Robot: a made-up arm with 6 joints.
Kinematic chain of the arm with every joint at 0, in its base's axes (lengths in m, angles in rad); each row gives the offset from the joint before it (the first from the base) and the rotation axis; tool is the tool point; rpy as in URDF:
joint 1: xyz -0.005 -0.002 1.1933 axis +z
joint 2: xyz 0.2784 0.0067 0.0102 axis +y
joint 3: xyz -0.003 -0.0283 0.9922 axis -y
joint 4: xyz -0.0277 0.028 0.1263 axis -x
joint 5: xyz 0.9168 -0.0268 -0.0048 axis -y
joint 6: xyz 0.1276 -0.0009 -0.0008 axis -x
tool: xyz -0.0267 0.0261 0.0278 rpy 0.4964 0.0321 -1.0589
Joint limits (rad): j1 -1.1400..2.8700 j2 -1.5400..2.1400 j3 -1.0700..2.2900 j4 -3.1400..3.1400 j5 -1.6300..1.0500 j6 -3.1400..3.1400
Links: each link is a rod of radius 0.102 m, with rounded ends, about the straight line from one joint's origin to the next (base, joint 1, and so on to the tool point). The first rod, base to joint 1, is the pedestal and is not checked.
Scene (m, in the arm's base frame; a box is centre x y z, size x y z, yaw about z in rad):
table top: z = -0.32
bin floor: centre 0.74 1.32 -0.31 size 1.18 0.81 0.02 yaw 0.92
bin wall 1: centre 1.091 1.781 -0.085 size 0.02 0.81 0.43 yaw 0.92
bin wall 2: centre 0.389 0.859 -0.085 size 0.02 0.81 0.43 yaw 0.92
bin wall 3: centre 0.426 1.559 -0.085 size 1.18 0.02 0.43 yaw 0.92
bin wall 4: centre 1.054 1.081 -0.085 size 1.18 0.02 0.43 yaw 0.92
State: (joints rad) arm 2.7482 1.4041 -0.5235 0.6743 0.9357 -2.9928
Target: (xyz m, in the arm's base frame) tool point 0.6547 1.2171 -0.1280
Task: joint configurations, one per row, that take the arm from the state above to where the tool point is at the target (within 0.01 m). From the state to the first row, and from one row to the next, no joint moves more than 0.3 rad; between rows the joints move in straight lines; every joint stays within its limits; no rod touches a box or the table.
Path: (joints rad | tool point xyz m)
1: 2.4706 1.4018 -0.4786 0.6598 0.9219 -2.9924 | -0.9126 0.7209 0.3860
2: 2.1931 1.3995 -0.4336 0.6453 0.9080 -2.9921 | -0.7046 0.9797 0.3842
3: 1.9155 1.3973 -0.3887 0.6308 0.8942 -2.9917 | -0.4223 1.1769 0.3845
4: 1.6379 1.3950 -0.3437 0.6163 0.8804 -2.9914 | -0.0845 1.2915 0.3870
5: 1.3603 1.3927 -0.2988 0.6018 0.8665 -2.9910 | 0.2843 1.3076 0.3916
6: 1.0828 1.3904 -0.2539 0.5873 0.8527 -2.9906 | 0.6546 1.2171 0.3983
7: 1.0824 1.6639 0.0441 0.5942 0.8521 -2.9896 | 0.6720 1.2496 0.1316
8: 1.0820 1.9375 0.3421 0.6011 0.8515 -2.9886 | 0.6547 1.2170 -0.1280

